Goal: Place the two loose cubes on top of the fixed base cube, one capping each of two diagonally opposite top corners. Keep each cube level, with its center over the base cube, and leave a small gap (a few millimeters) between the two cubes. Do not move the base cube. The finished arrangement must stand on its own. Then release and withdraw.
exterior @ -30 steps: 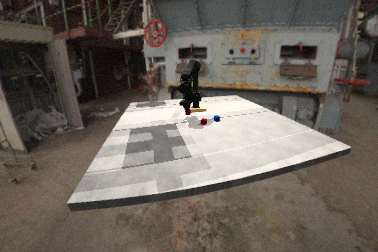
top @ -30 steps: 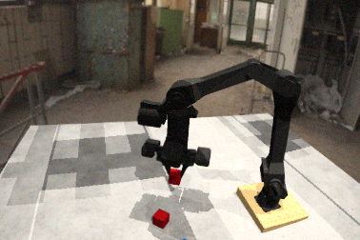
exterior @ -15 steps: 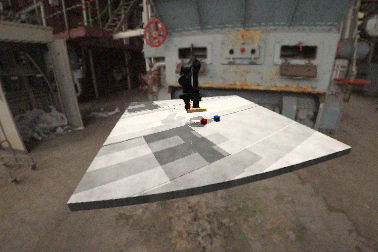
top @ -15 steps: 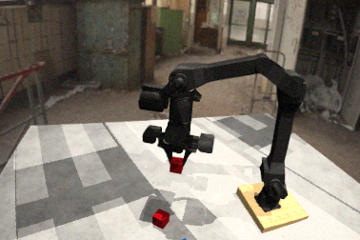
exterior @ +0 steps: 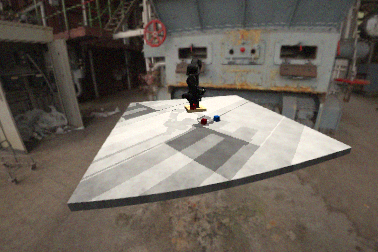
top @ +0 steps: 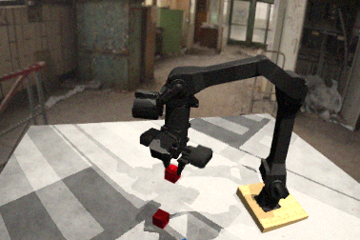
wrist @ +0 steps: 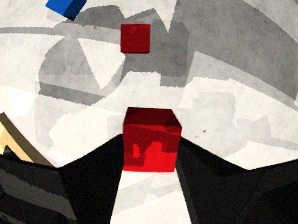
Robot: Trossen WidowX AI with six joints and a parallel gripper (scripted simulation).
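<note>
Now: the blue cube 170 mm to the left of my gripper tip, 100 mm below it and 20 mm ahead of it.
</note>
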